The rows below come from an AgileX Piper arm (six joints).
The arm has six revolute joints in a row. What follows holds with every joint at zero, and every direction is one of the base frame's. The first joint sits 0.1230 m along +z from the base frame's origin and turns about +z. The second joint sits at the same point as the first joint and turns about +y. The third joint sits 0.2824 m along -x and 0.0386 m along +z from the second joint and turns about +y. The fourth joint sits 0.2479 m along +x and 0.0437 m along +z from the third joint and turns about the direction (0.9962, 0, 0.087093). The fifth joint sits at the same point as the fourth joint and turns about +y. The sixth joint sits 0.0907 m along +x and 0.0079 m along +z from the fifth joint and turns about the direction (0.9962, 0, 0.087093). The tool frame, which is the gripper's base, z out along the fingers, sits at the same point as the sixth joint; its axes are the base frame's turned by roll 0.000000, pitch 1.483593 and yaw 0.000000 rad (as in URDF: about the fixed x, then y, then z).
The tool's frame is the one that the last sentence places.
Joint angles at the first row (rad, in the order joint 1, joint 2, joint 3, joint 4, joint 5, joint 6):
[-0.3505 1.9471 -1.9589 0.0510 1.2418 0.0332]
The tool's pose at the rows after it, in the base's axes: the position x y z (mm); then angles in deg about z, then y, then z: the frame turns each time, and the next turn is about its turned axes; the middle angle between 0 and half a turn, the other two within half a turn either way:
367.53, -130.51, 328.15, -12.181, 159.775, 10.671
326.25, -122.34, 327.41, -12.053, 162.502, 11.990
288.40, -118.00, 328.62, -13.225, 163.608, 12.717
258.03, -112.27, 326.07, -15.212, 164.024, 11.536
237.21, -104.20, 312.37, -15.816, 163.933, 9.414
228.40, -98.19, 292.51, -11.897, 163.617, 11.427
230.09, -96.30, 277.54, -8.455, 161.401, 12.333
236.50, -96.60, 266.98, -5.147, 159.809, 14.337
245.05, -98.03, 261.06, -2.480, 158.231, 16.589
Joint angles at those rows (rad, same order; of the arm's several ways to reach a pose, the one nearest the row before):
[-0.3525 1.8258 -1.7590 0.0509 1.2418 0.0384]
[-0.3714 1.6836 -1.5687 0.0510 1.2418 0.0391]
[-0.4025 1.5572 -1.4228 0.0510 1.2418 0.0407]
[-0.4245 1.4525 -1.3003 0.0462 1.2307 0.0329]
[-0.4287 1.3738 -1.1690 0.0456 1.1762 0.0000]
[-0.4287 1.3409 -1.0594 0.0695 1.0981 -0.0446]
[-0.4287 1.3415 -0.9956 0.1052 1.0019 -0.1087]
[-0.4287 1.3647 -0.9704 0.1431 0.9348 -0.1546]
[-0.4287 1.3944 -0.9703 0.1807 0.8876 -0.1856]

